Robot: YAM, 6 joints.
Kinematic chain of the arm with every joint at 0, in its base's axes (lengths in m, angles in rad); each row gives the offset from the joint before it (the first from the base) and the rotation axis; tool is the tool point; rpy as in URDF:
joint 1: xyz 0 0 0.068 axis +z
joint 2: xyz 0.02 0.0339 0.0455 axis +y
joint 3: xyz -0.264 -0.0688 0 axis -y
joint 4: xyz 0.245 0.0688 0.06 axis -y
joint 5: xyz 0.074 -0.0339 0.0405 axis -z
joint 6: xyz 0.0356 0 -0.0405 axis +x
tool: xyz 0 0 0 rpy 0 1.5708 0
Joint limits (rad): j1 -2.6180..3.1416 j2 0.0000..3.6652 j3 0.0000..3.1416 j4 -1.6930..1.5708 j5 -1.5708..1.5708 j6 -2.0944..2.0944
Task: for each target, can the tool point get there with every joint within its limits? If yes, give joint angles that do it. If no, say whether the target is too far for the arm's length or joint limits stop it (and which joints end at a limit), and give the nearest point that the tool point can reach.
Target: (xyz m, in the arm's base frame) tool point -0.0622 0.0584 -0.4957
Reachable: no: joint limits stop it (at a limit: joint 2) | nearest point -0.0958 0.0900 -0.3608 | short by 0.143 m
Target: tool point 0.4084 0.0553 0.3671
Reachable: yes | joints 0.1079 1.6927 1.4123 0.2965 -0.3143 -1.2185
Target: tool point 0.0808 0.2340 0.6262
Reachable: yes | joints 1.3081 1.6503 2.0198 1.2089 0.5066 0.8998
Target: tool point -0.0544 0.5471 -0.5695
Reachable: no: too far | nearest point -0.0418 0.4201 -0.3360 | short by 0.266 m
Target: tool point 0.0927 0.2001 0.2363
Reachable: yes | joints 1.1938 1.3207 0.9745 -1.0872 0.3607 1.2336
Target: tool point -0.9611 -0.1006 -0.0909
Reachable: no: too far | nearest point -0.6304 -0.0093 -0.0191 | short by 0.351 m
